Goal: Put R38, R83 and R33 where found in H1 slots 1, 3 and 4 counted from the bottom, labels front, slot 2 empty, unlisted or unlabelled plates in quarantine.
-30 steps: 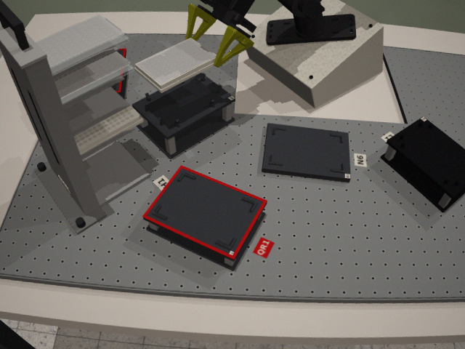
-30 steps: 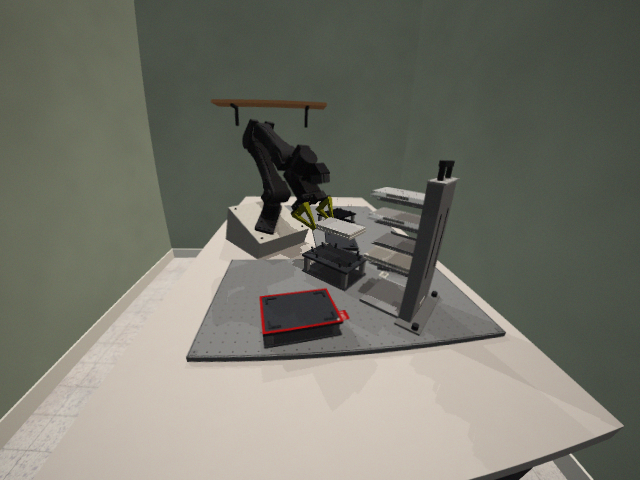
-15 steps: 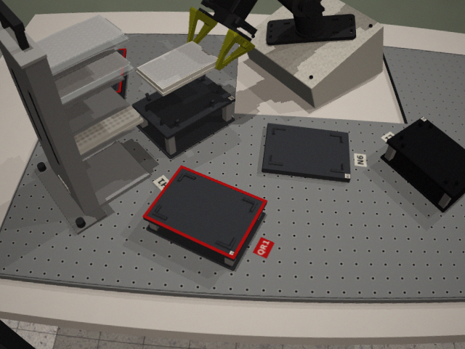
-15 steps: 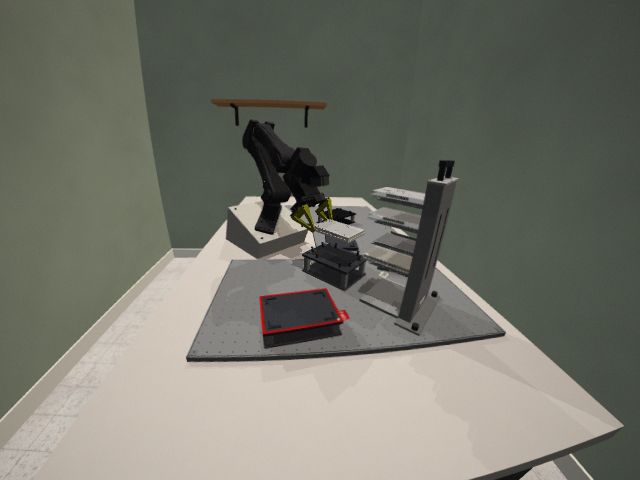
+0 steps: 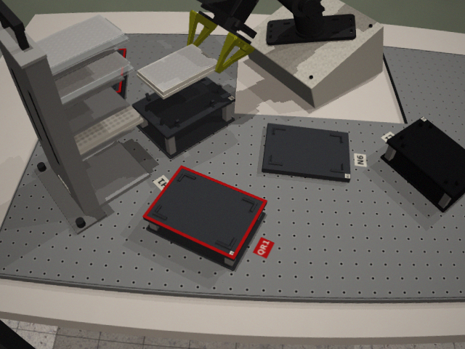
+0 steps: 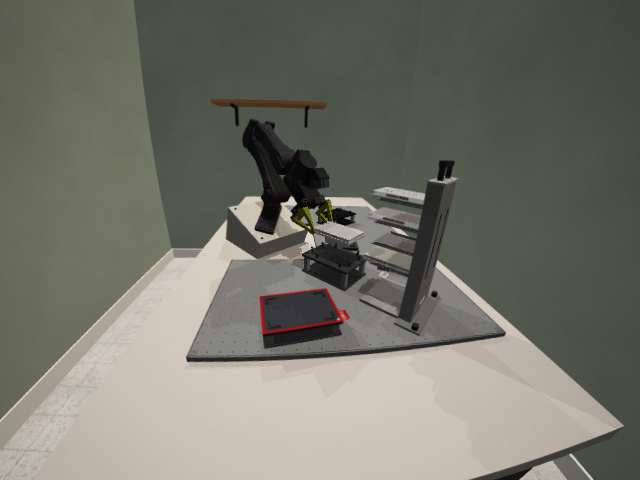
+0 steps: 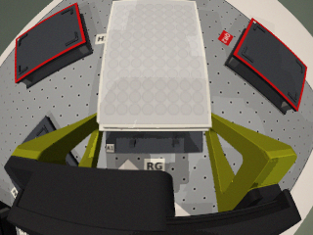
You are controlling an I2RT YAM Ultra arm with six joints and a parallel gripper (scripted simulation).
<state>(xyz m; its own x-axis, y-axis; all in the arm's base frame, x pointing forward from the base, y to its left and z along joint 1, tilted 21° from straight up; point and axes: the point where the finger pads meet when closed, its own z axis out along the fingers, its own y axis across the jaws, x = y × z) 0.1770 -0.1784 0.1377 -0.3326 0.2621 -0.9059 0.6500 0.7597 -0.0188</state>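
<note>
My gripper is now 4 cm short of the black regrip nest RG, 4 cm to the left of it and 8 cm above it. From my hand the other things lie so: RG label: 4 cm behind, 3 cm to the left, 13 cm below; translucent plate: 17 cm ahead, 16 cm to the right, 14 cm above; flat nest N6: 9 cm ahead, 21 cm to the left, 13 cm below.
</note>
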